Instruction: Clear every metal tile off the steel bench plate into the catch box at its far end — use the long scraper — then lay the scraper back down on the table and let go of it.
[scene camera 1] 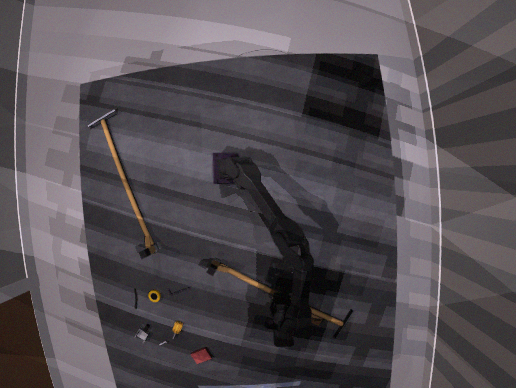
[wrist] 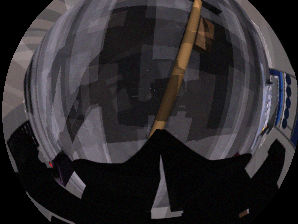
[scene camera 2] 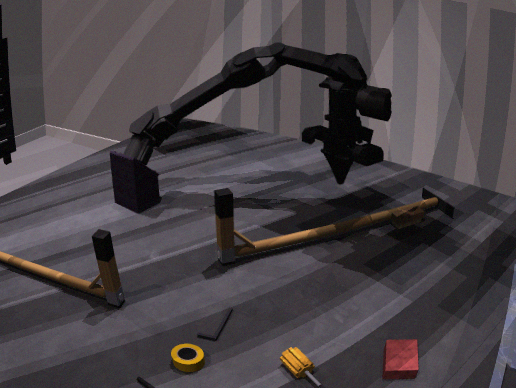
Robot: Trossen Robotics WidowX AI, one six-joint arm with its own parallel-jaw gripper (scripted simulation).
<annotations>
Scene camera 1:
long wooden-handled scraper: 215,265
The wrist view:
gripper: 160,133
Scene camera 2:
gripper: 340,183
long wooden-handled scraper: 223,198
</annotations>
